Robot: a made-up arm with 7 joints. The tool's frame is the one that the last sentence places. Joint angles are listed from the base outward.
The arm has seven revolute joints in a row. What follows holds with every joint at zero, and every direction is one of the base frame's.
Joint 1 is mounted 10 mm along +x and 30 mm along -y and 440 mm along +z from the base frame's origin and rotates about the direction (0, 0.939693, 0.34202).
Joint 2 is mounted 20 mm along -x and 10 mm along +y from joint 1 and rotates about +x.
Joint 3 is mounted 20 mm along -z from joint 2 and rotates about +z.
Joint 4 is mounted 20 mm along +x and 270 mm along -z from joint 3 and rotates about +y.
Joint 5 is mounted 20 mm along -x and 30 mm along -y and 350 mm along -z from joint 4 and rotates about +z.
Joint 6 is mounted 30 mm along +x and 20 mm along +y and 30 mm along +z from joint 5 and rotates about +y.
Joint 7 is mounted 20 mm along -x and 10 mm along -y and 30 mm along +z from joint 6 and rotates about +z.
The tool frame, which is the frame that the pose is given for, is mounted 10 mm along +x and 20 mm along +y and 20 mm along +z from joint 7; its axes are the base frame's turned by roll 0.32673, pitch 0.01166 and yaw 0.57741 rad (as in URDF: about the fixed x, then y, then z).
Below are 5 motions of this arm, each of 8 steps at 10 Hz.
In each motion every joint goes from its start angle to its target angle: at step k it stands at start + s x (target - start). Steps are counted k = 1, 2, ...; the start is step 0. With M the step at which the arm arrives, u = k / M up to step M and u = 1 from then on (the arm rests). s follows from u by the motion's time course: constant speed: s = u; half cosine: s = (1 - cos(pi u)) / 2; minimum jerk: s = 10 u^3 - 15 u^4 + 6 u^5.
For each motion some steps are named. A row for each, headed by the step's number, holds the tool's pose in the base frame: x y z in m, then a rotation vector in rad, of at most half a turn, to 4 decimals.
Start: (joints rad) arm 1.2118 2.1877 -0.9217 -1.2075 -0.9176 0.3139 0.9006
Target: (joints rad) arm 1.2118 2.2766 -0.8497 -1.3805 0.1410 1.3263 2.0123
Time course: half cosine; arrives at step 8
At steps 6, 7, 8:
6: -0.0425 0.3846 0.3961 2.1276 -0.4783 0.0818
7: -0.0381 0.3800 0.3868 2.2138 -0.6386 0.2540
8: -0.0363 0.3786 0.3834 2.2422 -0.6960 0.3112

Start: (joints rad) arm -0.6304 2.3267 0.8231 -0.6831 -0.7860 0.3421 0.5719
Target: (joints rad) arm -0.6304 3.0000 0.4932 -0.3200 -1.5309 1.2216 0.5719
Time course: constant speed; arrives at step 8
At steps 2, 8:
2: -0.0735 0.1929 0.9142 -1.9971 1.3772 -1.1902
8: -0.1589 0.0897 0.9728 -1.5043 -0.0160 -1.0429

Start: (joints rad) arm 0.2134 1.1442 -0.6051 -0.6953 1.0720 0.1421 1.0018
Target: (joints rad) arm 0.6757 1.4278 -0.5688 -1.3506 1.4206 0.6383 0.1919
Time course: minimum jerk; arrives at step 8
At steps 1, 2, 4, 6, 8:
1: 0.0175 0.4180 0.1245 0.4731 -0.4093 1.7873
2: 0.0141 0.4165 0.1316 0.5101 -0.3442 1.7310
4: 0.0033 0.4042 0.1608 0.6149 -0.0234 1.4359
6: -0.0029 0.3824 0.1827 0.6052 0.3200 1.0860
8: -0.0043 0.3750 0.1869 0.5820 0.4101 0.9880

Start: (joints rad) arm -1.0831 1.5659 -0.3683 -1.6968 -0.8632 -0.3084 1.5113
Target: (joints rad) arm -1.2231 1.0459 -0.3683 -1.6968 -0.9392 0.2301 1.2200
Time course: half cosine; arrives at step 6
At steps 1, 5, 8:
1: 0.3144 0.1293 0.6441 0.1550 -2.1577 -0.5940
5: 0.3464 0.0117 0.5898 -0.0087 -2.5863 -0.1943
8: 0.3468 0.0007 0.5867 -0.0206 -2.6068 -0.1531

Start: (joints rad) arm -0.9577 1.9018 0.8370 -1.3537 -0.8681 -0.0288 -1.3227
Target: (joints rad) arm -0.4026 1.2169 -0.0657 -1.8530 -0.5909 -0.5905 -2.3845
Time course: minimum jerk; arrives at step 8
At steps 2, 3, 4, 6, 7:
2: 0.0511 0.2187 0.7992 -2.6275 -0.0620 -0.0095
3: 0.1430 0.2219 0.7587 -2.4718 -0.1061 0.3884
4: 0.2436 0.2162 0.6755 -2.1636 -0.0598 0.7566
6: 0.3417 0.1679 0.4779 -1.6097 0.2598 0.9423
7: 0.3474 0.1495 0.4319 -1.5186 0.3573 0.9133

